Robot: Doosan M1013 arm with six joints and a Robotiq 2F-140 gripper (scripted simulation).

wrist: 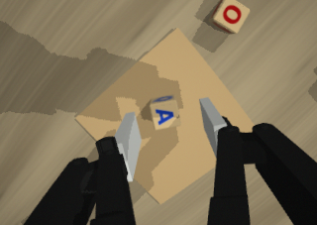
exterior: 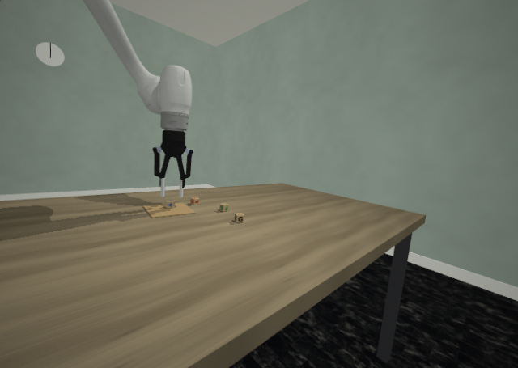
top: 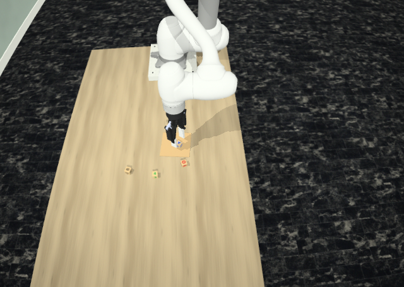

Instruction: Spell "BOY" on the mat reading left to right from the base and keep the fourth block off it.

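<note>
Right now my hand is 70 mm above the tan square mat, 20 mm to the left of it and 10 mm past it.
</note>
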